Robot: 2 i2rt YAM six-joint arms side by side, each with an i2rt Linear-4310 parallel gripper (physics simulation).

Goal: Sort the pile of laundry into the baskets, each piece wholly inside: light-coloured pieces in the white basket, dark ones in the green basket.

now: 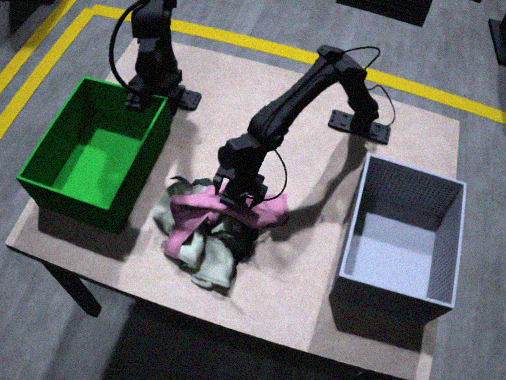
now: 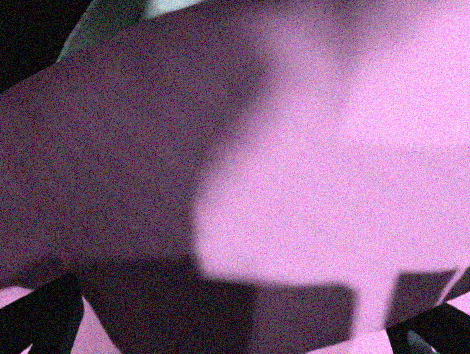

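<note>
The laundry pile lies mid-table: a pink piece (image 1: 187, 207) (image 2: 325, 200) on top, pale grey-green cloth (image 1: 217, 262) below and to the left, and a black piece (image 1: 240, 240) beneath. How many pieces overlap cannot be told. My left gripper (image 1: 237, 197) (image 2: 232, 288) is open, low over the pink piece, its fingers wide apart with pink cloth below them. My right gripper (image 1: 156, 102) is open, high by the green basket's back right corner. The green basket (image 1: 65, 194) stands at the left and the white basket (image 1: 395, 291) at the right; no cloth shows in either.
The wooden table top (image 1: 280, 320) carries both baskets and the pile. The left arm's base (image 1: 342, 121) stands behind the white basket, and the right arm's base (image 1: 191, 100) is beside the green basket. The left arm reaches across the table's middle to the pile.
</note>
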